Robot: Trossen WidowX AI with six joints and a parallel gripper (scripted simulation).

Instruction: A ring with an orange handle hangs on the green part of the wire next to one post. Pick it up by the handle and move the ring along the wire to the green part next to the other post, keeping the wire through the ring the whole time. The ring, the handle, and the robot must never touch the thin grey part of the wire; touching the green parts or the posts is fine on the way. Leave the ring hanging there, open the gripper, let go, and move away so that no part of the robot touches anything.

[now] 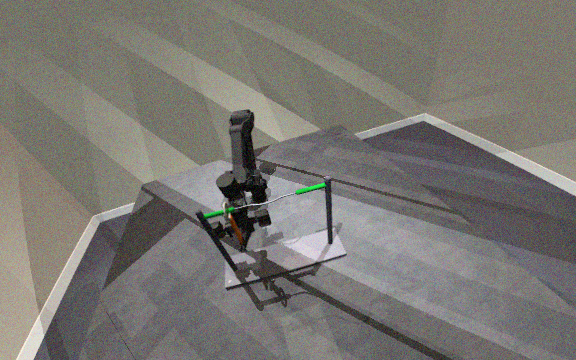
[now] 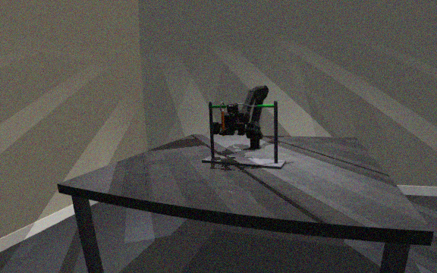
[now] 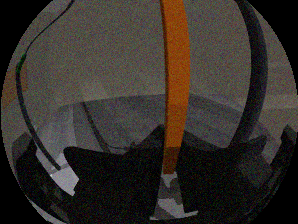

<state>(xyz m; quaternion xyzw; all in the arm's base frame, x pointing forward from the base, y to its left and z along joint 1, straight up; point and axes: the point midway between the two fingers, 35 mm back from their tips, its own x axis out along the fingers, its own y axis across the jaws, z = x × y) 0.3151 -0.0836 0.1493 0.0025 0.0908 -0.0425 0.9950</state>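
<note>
Now: the ring with orange handle 3 cm behind my gripper tip and 9 cm above it.
</note>
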